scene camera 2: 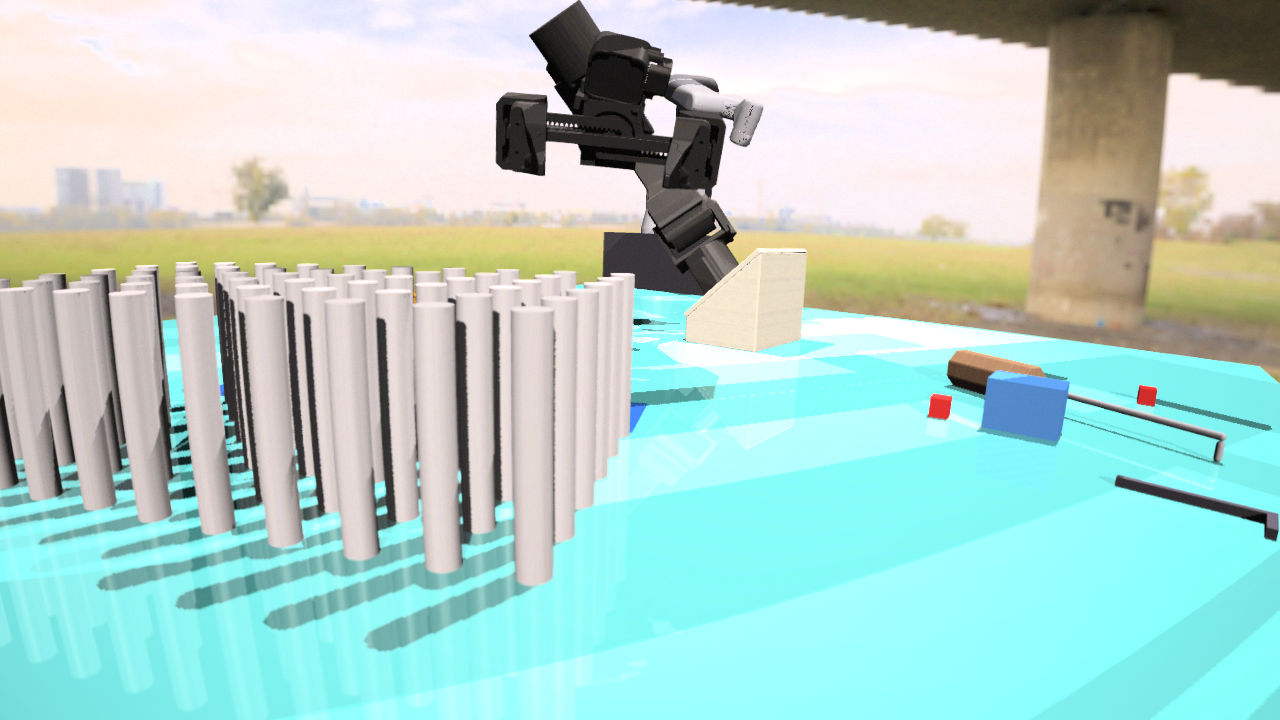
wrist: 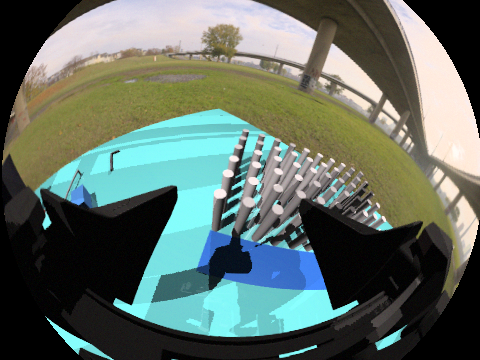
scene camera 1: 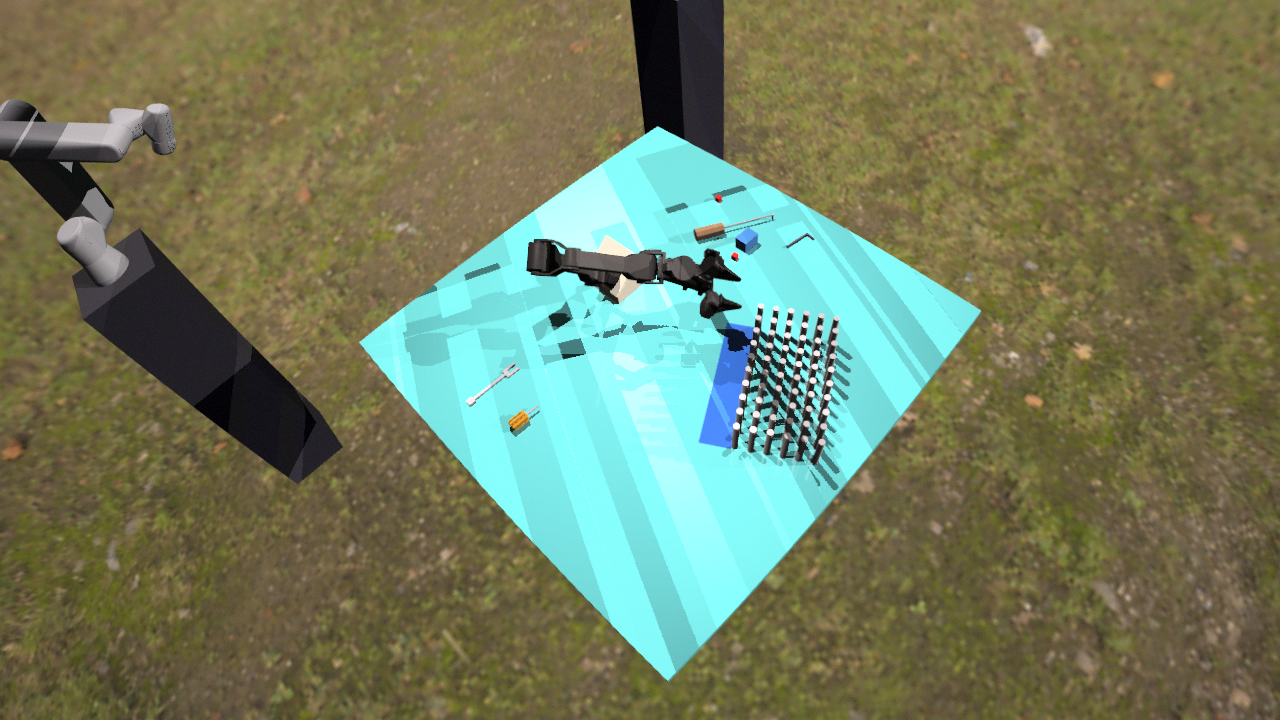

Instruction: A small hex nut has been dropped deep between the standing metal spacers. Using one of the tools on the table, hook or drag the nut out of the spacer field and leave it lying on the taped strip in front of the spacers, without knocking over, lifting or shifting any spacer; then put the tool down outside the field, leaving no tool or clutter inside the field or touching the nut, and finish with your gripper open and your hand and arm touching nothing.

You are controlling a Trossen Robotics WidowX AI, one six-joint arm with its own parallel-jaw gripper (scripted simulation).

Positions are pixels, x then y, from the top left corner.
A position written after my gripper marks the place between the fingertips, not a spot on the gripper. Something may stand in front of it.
my gripper: scene camera 2 603, 175; wrist 240, 199; scene camera 1 741, 293
